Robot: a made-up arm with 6 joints.
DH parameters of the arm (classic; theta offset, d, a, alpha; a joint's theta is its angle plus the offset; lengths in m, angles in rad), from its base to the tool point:
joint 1: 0 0.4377 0 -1.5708
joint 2: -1.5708 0 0.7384 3.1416
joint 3: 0 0 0 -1.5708
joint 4: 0 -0.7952 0 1.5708
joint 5: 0 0.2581 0 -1.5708
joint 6: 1.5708 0 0 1.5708
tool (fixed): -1.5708 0 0 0
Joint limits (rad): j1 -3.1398..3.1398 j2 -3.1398..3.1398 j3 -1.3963..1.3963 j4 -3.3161..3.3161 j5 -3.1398..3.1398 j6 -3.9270..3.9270
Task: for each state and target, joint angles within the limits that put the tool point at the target. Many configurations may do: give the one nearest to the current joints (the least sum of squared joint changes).
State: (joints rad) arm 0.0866 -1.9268 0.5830 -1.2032 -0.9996 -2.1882
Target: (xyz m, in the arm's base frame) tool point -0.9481 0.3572 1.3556
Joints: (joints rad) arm -0.4221 -1.3876 0.8373 -1.3258 -0.9996 -2.1882
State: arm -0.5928 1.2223 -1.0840 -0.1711 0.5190 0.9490
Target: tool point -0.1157 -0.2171 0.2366
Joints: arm -0.6015 1.2582 -1.2145 -0.3265 0.5190 0.9490
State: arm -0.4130 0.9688 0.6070 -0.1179 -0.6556 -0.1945
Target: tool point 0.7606 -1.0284 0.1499
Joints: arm -0.7333 1.1944 0.4655 -0.1544 -0.6556 -0.1945
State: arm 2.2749 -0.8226 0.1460 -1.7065 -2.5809 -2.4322
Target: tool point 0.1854 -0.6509 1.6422
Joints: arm 1.9646 -1.0414 0.8712 -1.8801 -2.5809 -2.4322
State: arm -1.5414 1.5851 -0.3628 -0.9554 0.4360 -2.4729
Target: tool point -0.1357 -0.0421 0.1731
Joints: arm -1.4215 1.3272 -0.9815 -0.9954 0.4360 -2.4729
